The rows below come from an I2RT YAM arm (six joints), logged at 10 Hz.
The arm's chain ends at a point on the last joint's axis. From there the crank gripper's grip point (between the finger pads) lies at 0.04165 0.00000 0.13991 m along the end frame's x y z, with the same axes.
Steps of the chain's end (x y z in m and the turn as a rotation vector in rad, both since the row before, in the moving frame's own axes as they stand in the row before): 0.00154 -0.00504 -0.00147 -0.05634 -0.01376 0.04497; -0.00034 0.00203 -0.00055 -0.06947 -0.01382 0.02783; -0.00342 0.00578 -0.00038 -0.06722 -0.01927 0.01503; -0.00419 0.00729 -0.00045 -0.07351 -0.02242 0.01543; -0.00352 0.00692 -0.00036 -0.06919 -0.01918 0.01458
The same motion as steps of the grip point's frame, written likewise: -0.00061 0.00468 -0.00119 -0.05634 -0.01376 0.04497; -0.00243 0.01289 -0.00037 -0.06947 -0.01382 0.02783; -0.00620 0.01581 0.00006 -0.06722 -0.01927 0.01503; -0.00742 0.01822 0.00005 -0.07351 -0.02242 0.01543; -0.00628 0.01721 0.00006 -0.06919 -0.01918 0.01458
